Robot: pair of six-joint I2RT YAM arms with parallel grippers.
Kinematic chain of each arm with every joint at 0, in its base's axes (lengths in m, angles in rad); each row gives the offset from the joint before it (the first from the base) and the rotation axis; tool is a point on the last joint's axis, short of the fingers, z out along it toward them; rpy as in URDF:
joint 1: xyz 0 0 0.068 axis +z
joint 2: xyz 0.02 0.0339 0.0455 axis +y
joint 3: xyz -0.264 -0.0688 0 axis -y
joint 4: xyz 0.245 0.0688 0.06 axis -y
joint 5: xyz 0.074 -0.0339 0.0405 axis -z
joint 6: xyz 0.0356 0 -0.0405 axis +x
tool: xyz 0 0 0 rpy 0 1.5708 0
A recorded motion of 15 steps. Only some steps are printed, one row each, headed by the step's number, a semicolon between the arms.
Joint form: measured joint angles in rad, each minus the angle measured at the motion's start. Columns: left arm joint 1, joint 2, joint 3, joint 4, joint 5, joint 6; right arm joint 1, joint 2, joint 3, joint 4, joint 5, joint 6.
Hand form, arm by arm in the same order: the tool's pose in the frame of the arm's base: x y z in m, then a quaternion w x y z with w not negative. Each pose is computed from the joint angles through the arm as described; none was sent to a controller.
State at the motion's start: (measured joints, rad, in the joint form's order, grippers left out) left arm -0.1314 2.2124 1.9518 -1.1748 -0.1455 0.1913; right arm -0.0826 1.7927 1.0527 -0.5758 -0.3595 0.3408
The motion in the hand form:
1: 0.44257 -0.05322 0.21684 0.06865 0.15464 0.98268 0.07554; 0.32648 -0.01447 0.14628 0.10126 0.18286 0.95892 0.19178
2: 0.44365 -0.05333 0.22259 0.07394 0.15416 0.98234 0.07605; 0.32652 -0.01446 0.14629 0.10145 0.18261 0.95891 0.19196
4: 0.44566 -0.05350 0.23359 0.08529 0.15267 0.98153 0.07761; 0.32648 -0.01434 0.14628 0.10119 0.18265 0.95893 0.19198
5: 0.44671 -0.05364 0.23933 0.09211 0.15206 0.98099 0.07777; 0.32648 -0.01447 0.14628 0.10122 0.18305 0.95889 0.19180
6: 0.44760 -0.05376 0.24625 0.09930 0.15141 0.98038 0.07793; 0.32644 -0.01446 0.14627 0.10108 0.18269 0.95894 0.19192
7: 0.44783 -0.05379 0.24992 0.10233 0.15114 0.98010 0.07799; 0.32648 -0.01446 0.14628 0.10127 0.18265 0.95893 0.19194
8: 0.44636 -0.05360 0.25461 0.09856 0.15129 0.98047 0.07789; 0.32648 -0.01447 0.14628 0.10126 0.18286 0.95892 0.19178
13: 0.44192 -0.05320 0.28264 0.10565 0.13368 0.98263 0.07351; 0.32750 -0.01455 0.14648 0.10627 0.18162 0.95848 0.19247
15: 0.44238 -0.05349 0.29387 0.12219 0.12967 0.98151 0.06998; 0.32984 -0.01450 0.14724 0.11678 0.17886 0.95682 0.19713
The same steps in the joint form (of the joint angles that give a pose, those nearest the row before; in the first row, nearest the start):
1: 0.0000 0.0000 0.0203 -0.0134 -0.0019 0.0000; 0.0000 0.0000 0.0000 0.0000 0.0004 0.0000
2: 0.0000 0.0000 0.0423 -0.0248 -0.0027 0.0000; 0.0000 0.0000 0.0000 0.0004 0.0000 -0.0004
4: 0.0000 0.0000 0.0843 -0.0439 -0.0053 -0.0008; 0.0004 0.0000 0.0000 0.0000 0.0000 0.0000
5: 0.0000 0.0000 0.1060 -0.0519 -0.0053 -0.0008; 0.0000 0.0000 0.0000 0.0000 0.0004 0.0004
6: 0.0000 0.0000 0.1324 -0.0637 -0.0053 -0.0008; 0.0000 0.0000 0.0000 -0.0004 0.0000 -0.0004
7: 0.0000 0.0000 0.1465 -0.0717 -0.0053 -0.0008; 0.0000 0.0000 0.0000 0.0000 0.0000 -0.0004
8: 0.0000 0.0000 0.1659 -0.0988 -0.0053 -0.0012; 0.0000 0.0000 0.0000 0.0000 0.0004 0.0000
13: 0.0000 0.0000 0.2785 -0.1999 0.0000 -0.0366; 0.0000 0.0000 -0.0004 0.0107 0.0000 -0.0004
15: 0.0000 0.0000 0.3215 -0.2101 0.0065 -0.0427; 0.0000 0.0000 -0.0004 0.0336 -0.0072 0.0000

